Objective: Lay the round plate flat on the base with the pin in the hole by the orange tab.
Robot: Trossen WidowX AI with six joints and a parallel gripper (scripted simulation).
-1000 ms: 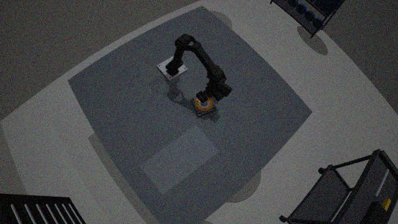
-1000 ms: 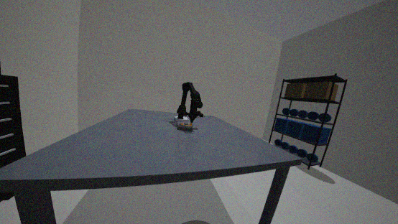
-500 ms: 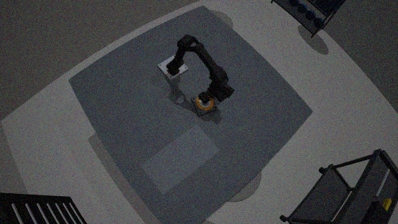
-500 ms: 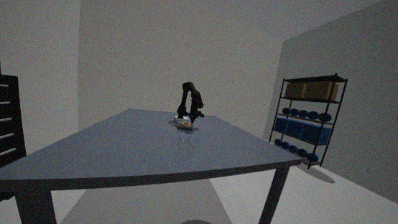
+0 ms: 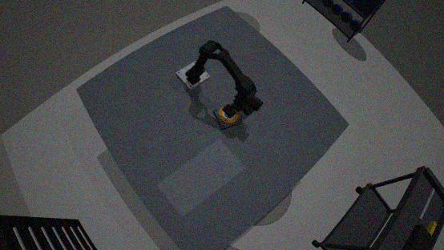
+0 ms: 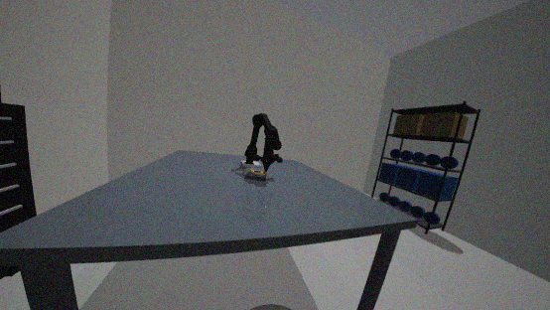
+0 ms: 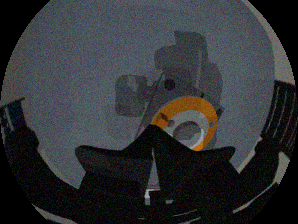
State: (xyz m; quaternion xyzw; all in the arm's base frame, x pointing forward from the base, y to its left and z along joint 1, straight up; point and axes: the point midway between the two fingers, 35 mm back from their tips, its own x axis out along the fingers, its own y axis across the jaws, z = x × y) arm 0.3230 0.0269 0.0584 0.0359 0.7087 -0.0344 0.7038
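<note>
Right now the round plate is 3 cm to the right of my gripper tip.
</note>
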